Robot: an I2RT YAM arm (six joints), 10 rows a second.
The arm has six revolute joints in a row. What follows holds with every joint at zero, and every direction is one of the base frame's.
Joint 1 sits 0.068 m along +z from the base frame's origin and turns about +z.
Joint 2 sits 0.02 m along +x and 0.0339 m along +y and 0.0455 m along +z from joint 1 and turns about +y.
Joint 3 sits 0.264 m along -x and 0.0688 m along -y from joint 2 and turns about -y.
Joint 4 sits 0.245 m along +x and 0.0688 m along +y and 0.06 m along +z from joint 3 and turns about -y.
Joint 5 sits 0.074 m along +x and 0.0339 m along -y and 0.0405 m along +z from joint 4 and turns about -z.
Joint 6 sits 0.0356 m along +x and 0.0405 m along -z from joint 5 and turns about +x.
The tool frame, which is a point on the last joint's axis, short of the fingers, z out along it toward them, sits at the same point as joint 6; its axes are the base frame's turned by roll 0, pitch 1.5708 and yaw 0 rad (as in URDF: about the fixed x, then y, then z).
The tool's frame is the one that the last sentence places.
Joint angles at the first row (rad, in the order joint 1, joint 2, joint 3, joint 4, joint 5, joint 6):
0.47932, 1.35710, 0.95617, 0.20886, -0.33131, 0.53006
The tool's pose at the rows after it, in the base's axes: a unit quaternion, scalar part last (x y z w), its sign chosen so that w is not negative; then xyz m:
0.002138 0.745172 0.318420 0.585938 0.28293 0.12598 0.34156
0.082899 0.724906 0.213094 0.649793 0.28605 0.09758 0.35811
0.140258 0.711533 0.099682 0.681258 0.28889 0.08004 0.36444
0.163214 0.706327 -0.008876 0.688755 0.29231 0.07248 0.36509
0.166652 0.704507 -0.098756 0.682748 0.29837 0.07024 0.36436
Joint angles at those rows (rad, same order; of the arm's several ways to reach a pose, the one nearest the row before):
0.40912, 1.29872, 1.00270, 0.18482, -0.08527, 0.49115
0.34543, 1.26668, 1.02598, 0.17528, 0.14211, 0.44003
0.31225, 1.26366, 1.04429, 0.16386, 0.36108, 0.35954
0.30421, 1.27927, 1.05877, 0.16079, 0.54340, 0.24510
0.30422, 1.31018, 1.07824, 0.16995, 0.67922, 0.12760

